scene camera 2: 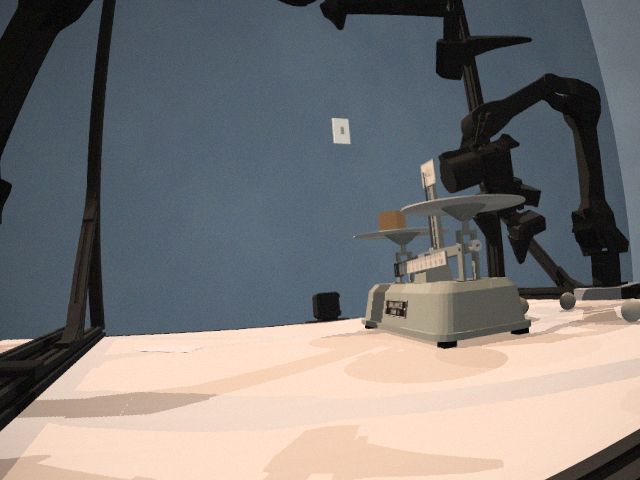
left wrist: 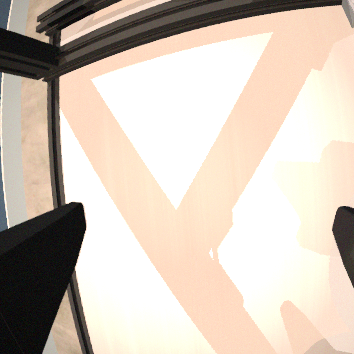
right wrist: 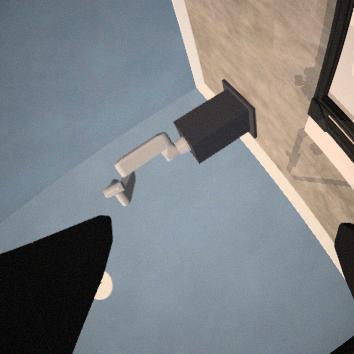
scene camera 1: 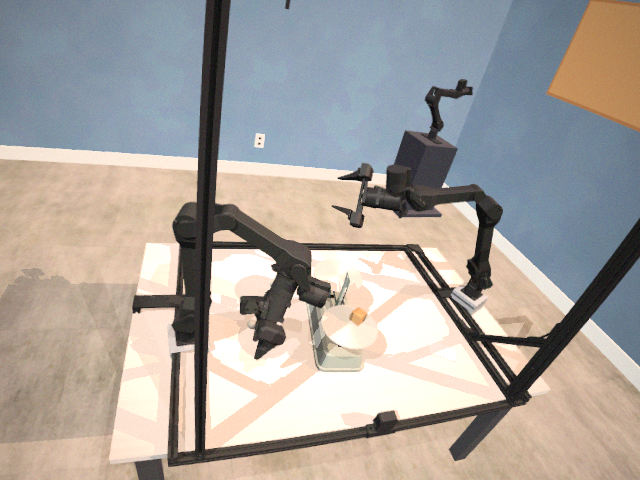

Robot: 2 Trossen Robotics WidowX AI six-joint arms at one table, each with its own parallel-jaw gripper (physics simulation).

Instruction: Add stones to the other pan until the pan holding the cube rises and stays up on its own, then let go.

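Frame: origin at the left arm's base, x up, y back, z right, level; centimetres.
Where they show: left gripper, fingertip midpoint: [scene camera 2: 507,254] [left wrist: 215,218] [scene camera 1: 255,349]; right gripper, fingertip midpoint: [right wrist: 230,233] [scene camera 1: 334,192]; left arm's base at its link origin: [scene camera 2: 607,285] [scene camera 1: 187,335]; right arm's base at its link origin: [scene camera 1: 471,292].
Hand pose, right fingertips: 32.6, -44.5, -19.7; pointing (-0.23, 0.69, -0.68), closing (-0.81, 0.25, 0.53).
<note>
Things, the pixels of their top centre, and the offset from my right fingertips, as dx, dy, dz. "spot": a spot on its surface instead.
- orange cube at its top centre: [scene camera 2: 391,212] [scene camera 1: 359,312] -17.4, +2.9, +33.2
- small black box at a spot on its surface: [scene camera 2: 326,305] spot: -31.6, +2.2, +54.9
An orange cube [scene camera 1: 358,315] [scene camera 2: 391,220] sits on one pan [scene camera 1: 346,335] [scene camera 2: 368,235] of a grey-green balance [scene camera 1: 338,365] [scene camera 2: 478,310]. In scene camera 2 the beam slopes down toward the cube's side. The other pan [scene camera 2: 463,204] stands higher; no stones show on it, but its top is seen edge-on. Round stones [scene camera 1: 251,323] [scene camera 2: 567,300] [scene camera 2: 630,310] lie on the table; another is partly behind the balance. My left gripper [scene camera 1: 254,338] [scene camera 2: 509,253] [left wrist: 215,218] is open, low over the table near a stone. My right gripper [scene camera 1: 336,192] [right wrist: 230,233] is open and empty, high beyond the table's back edge.
A black frame [scene camera 1: 305,440] borders the table, with an upright post [scene camera 1: 209,155] in front of the left arm. A small black box [scene camera 1: 385,421] [scene camera 2: 326,305] sits on the front rail. A dark pedestal [scene camera 1: 426,157] [right wrist: 215,125] with another arm stands behind the table.
</note>
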